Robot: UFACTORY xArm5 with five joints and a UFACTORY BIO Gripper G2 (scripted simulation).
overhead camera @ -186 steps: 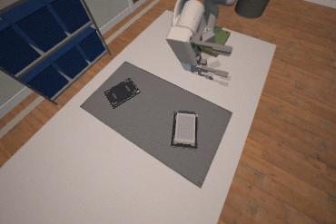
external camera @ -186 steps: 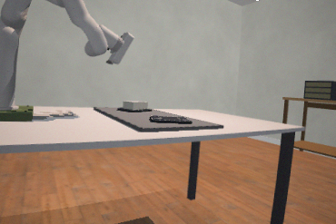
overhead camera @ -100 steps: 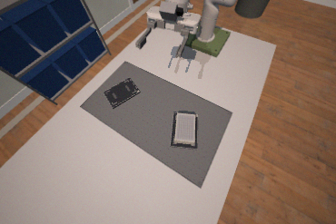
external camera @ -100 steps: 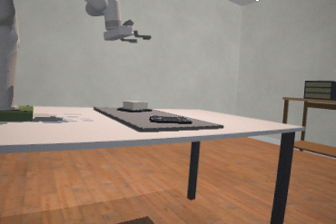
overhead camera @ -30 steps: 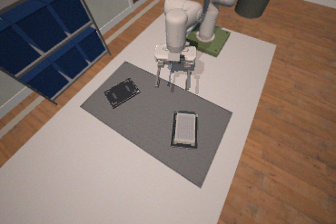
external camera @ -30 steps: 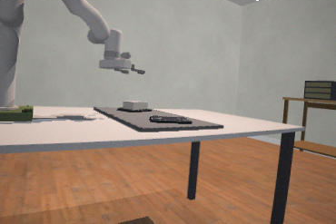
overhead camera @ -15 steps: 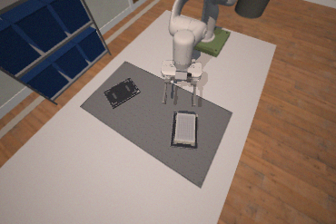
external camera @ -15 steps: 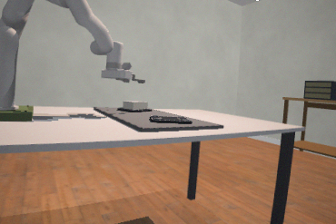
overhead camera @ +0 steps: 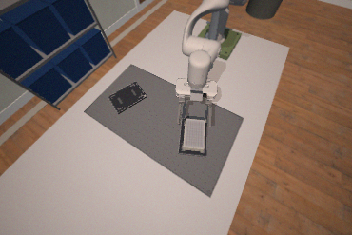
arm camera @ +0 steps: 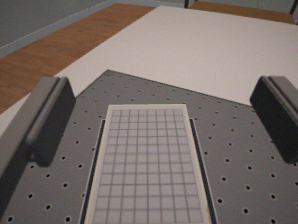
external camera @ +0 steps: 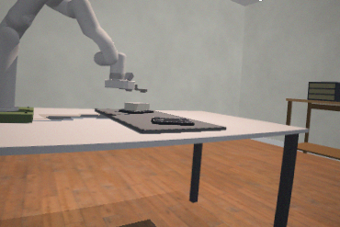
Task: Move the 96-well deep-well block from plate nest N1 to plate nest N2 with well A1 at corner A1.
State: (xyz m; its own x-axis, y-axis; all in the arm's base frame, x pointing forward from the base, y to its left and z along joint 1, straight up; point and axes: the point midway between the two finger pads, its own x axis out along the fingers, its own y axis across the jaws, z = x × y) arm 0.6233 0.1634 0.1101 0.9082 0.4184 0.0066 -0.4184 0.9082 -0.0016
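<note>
Right now my hand is 9 cm above the white 96-well deep-well block, 2 cm to the right of it and 2 cm short of it. Round my hand: grey perforated mat 16 cm to the right, 13 cm below, 1 cm ahead.
</note>
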